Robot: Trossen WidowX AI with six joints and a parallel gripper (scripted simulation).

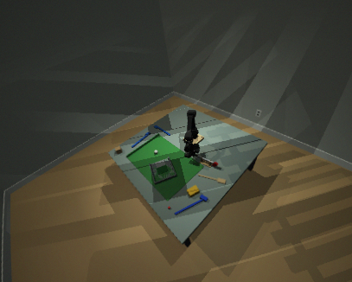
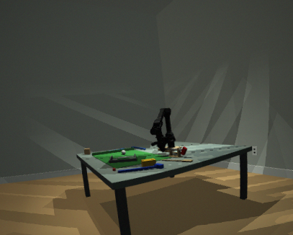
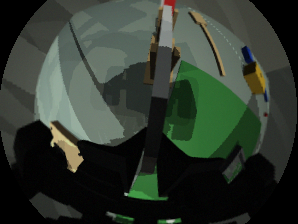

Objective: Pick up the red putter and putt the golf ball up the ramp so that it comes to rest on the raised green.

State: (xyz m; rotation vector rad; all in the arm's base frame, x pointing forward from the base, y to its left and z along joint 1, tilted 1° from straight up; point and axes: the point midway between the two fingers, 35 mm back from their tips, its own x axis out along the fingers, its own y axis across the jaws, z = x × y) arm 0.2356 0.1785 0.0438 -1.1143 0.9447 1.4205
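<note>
Right now my gripper tip is 11 cm to the right of the red putter, 3 cm below it and 2 cm past it. The rest, counted from my gripper tip: white golf ball: 38 cm to the right, 21 cm ahead, 1 cm below; yellow block: 30 cm ahead, 23 cm to the left, 1 cm below; blue hammer-like tool: 39 cm ahead, 29 cm to the left, 2 cm below.
</note>
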